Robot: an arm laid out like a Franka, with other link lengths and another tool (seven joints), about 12 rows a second.
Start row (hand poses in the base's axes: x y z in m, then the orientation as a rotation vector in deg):
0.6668, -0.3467, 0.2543, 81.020, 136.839, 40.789
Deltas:
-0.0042, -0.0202, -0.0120, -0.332, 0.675, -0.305
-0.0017, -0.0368, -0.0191, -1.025, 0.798, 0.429
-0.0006, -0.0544, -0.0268, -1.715, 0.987, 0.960
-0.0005, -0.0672, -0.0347, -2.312, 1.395, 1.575
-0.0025, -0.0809, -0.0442, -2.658, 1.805, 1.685
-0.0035, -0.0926, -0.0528, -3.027, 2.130, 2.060
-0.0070, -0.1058, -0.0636, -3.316, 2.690, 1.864
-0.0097, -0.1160, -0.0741, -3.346, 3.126, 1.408
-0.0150, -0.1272, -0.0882, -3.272, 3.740, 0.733
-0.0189, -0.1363, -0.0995, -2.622, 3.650, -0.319
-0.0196, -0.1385, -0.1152, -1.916, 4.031, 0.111
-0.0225, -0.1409, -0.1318, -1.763, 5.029, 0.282
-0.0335, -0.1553, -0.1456, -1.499, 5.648, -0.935
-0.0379, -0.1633, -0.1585, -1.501, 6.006, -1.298
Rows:
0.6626, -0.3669, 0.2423, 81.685, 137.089, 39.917
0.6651, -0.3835, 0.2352, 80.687, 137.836, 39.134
0.6662, -0.4011, 0.2275, 79.954, 138.447, 38.268
0.6663, -0.4139, 0.2196, 79.308, 139.287, 37.417
0.6643, -0.4276, 0.2101, 79.321, 139.689, 36.766
0.6633, -0.4393, 0.2015, 78.971, 140.254, 36.194
0.6598, -0.4525, 0.1907, 79.445, 140.501, 35.454
0.6571, -0.4627, 0.1802, 80.231, 140.432, 35.055
0.6518, -0.4739, 0.1661, 81.423, 140.300, 34.634
0.6479, -0.4830, 0.1548, 82.795, 139.312, 35.273
0.6472, -0.4852, 0.1391, 82.874, 139.978, 36.076
0.6443, -0.4876, 0.1225, 83.426, 140.869, 35.738
0.6333, -0.5020, 0.1087, 85.308, 140.233, 35.419
0.6289, -0.5100, 0.0958, 85.954, 140.166, 35.115

